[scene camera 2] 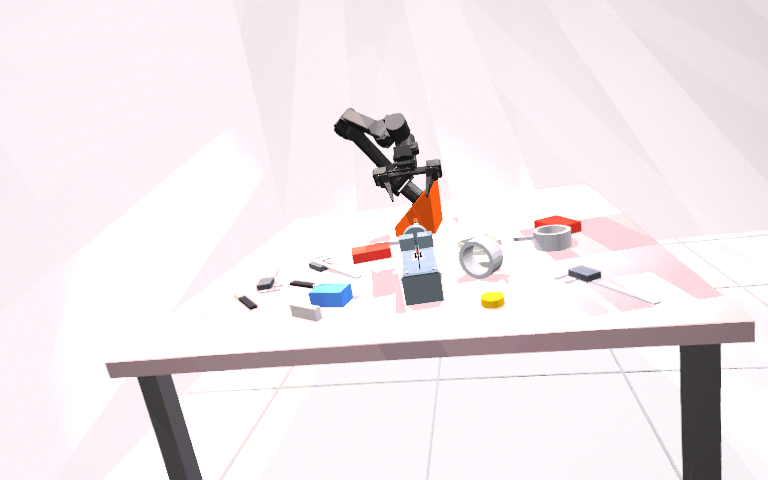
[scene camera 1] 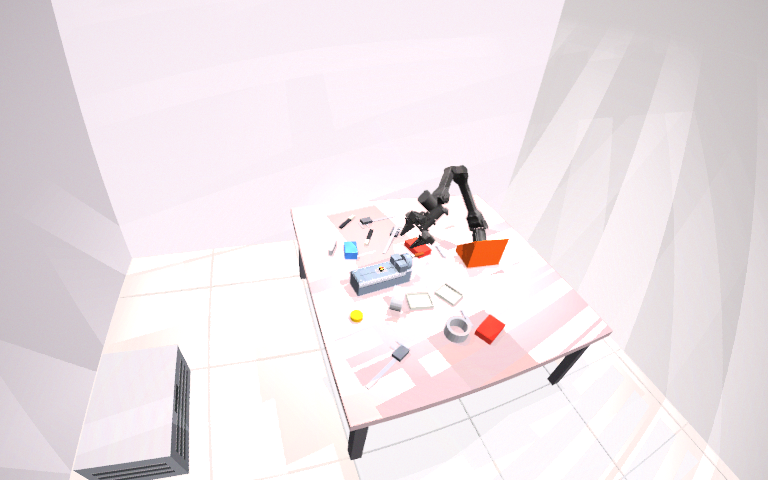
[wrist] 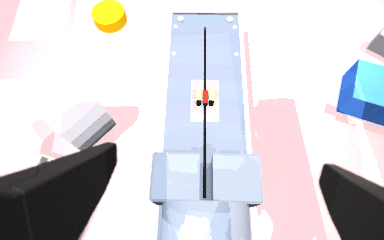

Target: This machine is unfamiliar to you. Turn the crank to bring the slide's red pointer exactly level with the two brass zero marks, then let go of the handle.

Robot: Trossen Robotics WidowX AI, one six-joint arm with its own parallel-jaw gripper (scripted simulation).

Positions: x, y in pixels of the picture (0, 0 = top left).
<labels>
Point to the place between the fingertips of the gripper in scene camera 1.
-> At 405, 241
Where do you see a blue box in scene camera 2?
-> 334, 295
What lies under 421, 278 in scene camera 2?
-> A crank housing.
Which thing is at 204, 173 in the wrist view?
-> A crank housing.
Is the gripper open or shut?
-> Open.
</labels>
